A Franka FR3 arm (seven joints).
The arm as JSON. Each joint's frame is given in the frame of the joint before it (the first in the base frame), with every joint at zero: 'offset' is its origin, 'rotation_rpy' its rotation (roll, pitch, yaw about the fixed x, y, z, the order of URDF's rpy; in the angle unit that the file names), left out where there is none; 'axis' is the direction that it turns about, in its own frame. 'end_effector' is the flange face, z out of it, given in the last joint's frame.
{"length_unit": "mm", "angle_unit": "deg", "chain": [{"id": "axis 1", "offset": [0.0, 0.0, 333.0], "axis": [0.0, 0.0, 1.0]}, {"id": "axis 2", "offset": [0.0, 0.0, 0.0], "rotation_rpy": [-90.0, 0.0, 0.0], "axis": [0.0, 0.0, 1.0]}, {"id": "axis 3", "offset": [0.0, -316.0, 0.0], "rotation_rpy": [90.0, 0.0, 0.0], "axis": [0.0, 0.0, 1.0]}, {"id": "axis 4", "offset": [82.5, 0.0, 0.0], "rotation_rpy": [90.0, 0.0, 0.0], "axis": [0.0, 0.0, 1.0]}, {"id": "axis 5", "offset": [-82.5, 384.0, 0.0], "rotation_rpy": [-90.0, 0.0, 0.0], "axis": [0.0, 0.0, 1.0]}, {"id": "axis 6", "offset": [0.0, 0.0, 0.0], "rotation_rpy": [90.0, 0.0, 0.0], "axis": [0.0, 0.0, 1.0]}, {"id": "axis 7", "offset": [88.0, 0.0, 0.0], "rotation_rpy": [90.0, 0.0, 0.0], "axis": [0.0, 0.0, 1.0]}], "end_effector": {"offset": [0.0, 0.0, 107.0]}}
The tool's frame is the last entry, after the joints.
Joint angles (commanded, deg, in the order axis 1, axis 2, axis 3, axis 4, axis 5, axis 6, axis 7), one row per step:
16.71, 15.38, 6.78, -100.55, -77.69, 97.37, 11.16
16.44, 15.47, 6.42, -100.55, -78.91, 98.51, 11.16
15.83, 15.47, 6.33, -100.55, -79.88, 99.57, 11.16
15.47, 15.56, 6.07, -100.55, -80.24, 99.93, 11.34
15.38, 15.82, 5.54, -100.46, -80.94, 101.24, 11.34
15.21, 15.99, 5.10, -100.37, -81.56, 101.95, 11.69
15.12, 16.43, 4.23, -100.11, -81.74, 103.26, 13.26
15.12, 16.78, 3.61, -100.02, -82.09, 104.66, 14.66
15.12, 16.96, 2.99, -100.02, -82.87, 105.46, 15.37
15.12, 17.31, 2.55, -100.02, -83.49, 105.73, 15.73
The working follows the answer.
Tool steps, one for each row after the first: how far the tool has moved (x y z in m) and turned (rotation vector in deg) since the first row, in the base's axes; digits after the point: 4 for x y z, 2 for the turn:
0.0037, -0.0039, 0.0004, -0.57, -0.44, 0.91
0.0071, -0.0090, 0.0014, -0.89, -0.82, 1.57
0.0094, -0.0147, 0.0008, -1.04, -1.04, 1.39
0.0131, -0.0177, -0.0008, -1.17, -1.17, 2.25
0.0160, -0.0222, -0.0013, -1.34, -1.63, 2.46
0.0207, -0.0285, -0.0042, -0.46, -2.95, 2.35
0.0241, -0.0313, -0.0074, 0.30, -4.07, 2.78
0.0268, -0.0357, -0.0086, 0.12, -4.76, 3.07
0.0288, -0.0393, -0.0118, -0.33, -4.92, 3.11

Tool pose at each row, in the base's axes (x y z in m, rotation vector in deg; rounded; the steps above come from the unrounded poses):
0.6138, 0.1586, 0.4579, 100.29, 34.82, 7.65
0.6175, 0.1547, 0.4583, 99.41, 35.29, 8.48
0.6209, 0.1495, 0.4593, 98.85, 35.58, 9.16
0.6232, 0.1439, 0.4587, 98.73, 35.26, 9.17
0.6269, 0.1408, 0.4571, 98.32, 35.91, 9.84
0.6298, 0.1363, 0.4566, 98.02, 35.76, 10.33
0.6345, 0.1300, 0.4537, 98.67, 34.73, 11.68
0.6379, 0.1272, 0.4505, 99.07, 34.30, 13.19
0.6405, 0.1229, 0.4493, 98.68, 34.05, 13.94
0.6426, 0.1193, 0.4461, 98.21, 33.95, 13.94

